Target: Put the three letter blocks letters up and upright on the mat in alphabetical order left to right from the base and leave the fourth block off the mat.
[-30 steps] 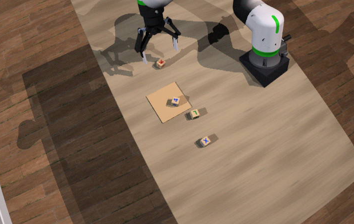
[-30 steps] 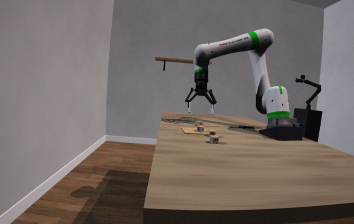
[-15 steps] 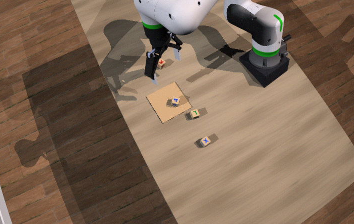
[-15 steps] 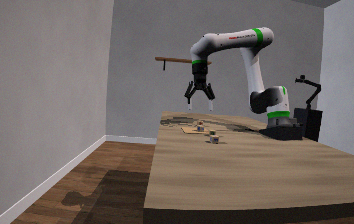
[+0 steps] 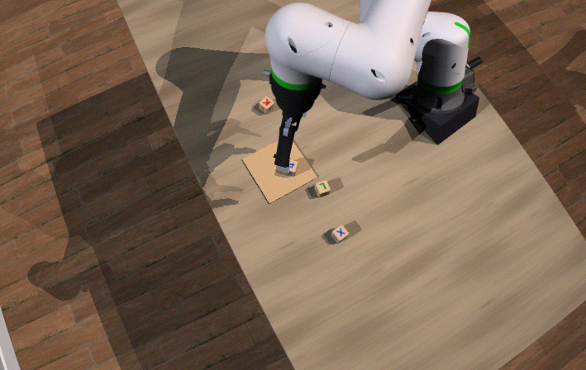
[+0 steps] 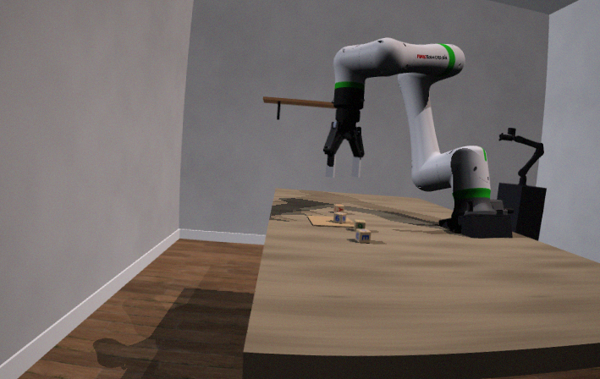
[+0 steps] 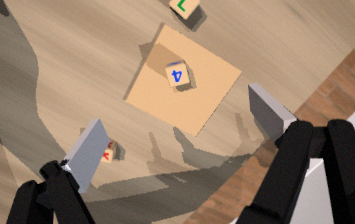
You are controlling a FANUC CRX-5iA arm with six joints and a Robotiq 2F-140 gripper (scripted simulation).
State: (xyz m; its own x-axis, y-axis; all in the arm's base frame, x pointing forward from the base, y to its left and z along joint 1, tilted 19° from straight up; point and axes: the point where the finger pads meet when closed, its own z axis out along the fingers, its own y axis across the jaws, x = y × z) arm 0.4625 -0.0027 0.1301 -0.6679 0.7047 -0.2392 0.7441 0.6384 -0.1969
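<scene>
Right now the 4 block is 140 mm below my hand and 10 mm to the left of it. Also, from my hand: red K block 180 mm to the right, 140 mm below, 50 mm behind; L block 140 mm below, 100 mm to the left, 40 mm behind; tan mat 150 mm below, 20 mm ahead, 10 mm to the right.
</scene>
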